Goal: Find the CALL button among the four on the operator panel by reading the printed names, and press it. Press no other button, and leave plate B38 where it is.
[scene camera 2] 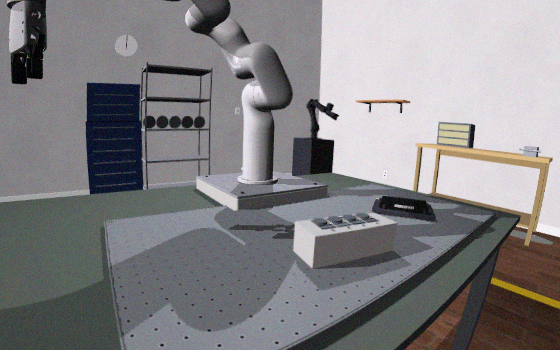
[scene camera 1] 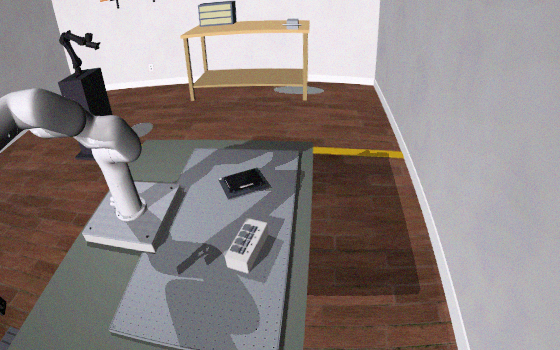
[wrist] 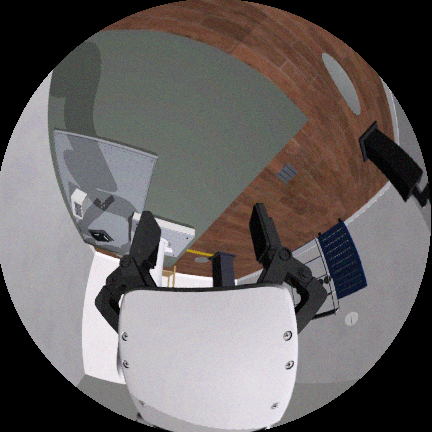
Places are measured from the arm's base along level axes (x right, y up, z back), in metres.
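Pixels of known places: gripper, fingertip midpoint: [scene camera 2: 26, 81] [wrist: 202, 216]; arm's base at its link origin: [scene camera 2: 257, 180] [scene camera 1: 131, 209].
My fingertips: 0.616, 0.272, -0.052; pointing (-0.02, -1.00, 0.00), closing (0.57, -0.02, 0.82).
For each thing: its middle in the pictures, then the offset to it from my fingertips, as dx, dy, dz. Level surfaces: height alone.
- white box at the middle of its body: [scene camera 2: 346, 236] [scene camera 1: 247, 244] [wrist: 78, 204] -0.533, -0.275, -0.413
- grey perforated board at its surface level: dy -0.303
- black plate with a white label, body centre: [scene camera 2: 403, 204] [scene camera 1: 243, 180] [wrist: 99, 237] -0.853, -0.284, -0.326
- green table at its surface level: dy -0.316
The operator panel, a white box [scene camera 1: 239, 262] [scene camera 2: 350, 246] [wrist: 79, 196], stands on the grey perforated board [scene camera 1: 145, 305] [scene camera 2: 145, 300] [wrist: 135, 162]. Its top carries four round grey buttons in a row; their printed names are too small to read, so I cannot tell which is CALL. A black plate with a white label [scene camera 1: 246, 184] [scene camera 2: 404, 206] [wrist: 101, 235] lies on the board beyond the panel; its print is not legible. My gripper [scene camera 2: 27, 78] [wrist: 202, 216] is open and empty, high above the table and well apart from the panel. It does not show in scene camera 1.
The arm's square base plate [scene camera 1: 115, 232] [scene camera 2: 220, 196] stands on the green table [scene camera 1: 75, 290] [scene camera 2: 50, 240] [wrist: 200, 100] beside the board. A wooden workbench [scene camera 1: 250, 29] [scene camera 2: 480, 153], a dark pedestal [scene camera 1: 90, 92] [scene camera 2: 312, 155] and a blue cabinet [scene camera 2: 113, 145] [wrist: 342, 260] stand away from the table.
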